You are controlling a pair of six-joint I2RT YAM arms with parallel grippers.
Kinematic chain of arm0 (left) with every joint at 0, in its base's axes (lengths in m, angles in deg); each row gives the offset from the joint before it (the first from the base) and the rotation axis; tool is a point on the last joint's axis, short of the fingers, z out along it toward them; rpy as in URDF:
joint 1: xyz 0 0 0.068 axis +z
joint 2: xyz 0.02 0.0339 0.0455 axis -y
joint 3: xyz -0.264 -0.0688 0 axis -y
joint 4: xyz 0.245 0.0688 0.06 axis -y
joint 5: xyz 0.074 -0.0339 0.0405 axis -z
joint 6: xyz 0.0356 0 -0.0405 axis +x
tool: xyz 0 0 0 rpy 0 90 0
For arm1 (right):
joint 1: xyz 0 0 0.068 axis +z
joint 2: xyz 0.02 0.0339 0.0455 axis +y
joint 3: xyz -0.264 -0.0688 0 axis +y
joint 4: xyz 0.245 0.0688 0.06 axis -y
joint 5: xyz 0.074 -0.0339 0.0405 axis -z
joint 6: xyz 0.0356 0 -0.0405 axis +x
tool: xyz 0 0 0 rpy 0 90 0
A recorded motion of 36 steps. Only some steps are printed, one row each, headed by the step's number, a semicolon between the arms.
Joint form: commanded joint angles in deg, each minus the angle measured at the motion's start. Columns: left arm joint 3, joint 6, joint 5, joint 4, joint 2, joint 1; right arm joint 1, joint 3, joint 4, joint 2, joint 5, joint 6.
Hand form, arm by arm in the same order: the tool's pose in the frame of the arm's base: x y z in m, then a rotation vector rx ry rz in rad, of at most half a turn. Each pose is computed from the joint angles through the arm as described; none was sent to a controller.
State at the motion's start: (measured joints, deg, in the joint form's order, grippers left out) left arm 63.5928 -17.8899 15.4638 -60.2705 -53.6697 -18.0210; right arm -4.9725 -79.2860 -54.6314 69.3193 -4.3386 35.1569
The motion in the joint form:
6: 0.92 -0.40 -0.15 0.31 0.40 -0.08; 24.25 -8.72 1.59 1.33 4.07 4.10
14: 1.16 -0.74 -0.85 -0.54 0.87 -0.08; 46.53 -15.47 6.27 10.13 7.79 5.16
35: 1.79 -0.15 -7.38 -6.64 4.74 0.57; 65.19 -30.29 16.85 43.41 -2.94 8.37
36: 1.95 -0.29 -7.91 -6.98 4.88 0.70; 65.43 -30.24 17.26 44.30 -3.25 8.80
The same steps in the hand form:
6: 0.1512 -0.0593 0.3503 0.1210 2.4708 -0.6061; 0.2241 0.0786 0.4290 0.3883 2.2201 0.5699
14: 0.1483 -0.0579 0.3516 0.1076 2.4739 -0.5935; 0.2139 0.1868 0.4358 0.0124 2.2468 0.7472
35: 0.1264 -0.0450 0.3552 0.0505 2.4906 -0.4404; 0.2209 0.3950 0.3318 -0.4388 2.4864 1.0052
36: 0.1255 -0.0440 0.3559 0.0404 2.4905 -0.4291; 0.2209 0.3993 0.3254 -0.4393 2.5006 1.0073

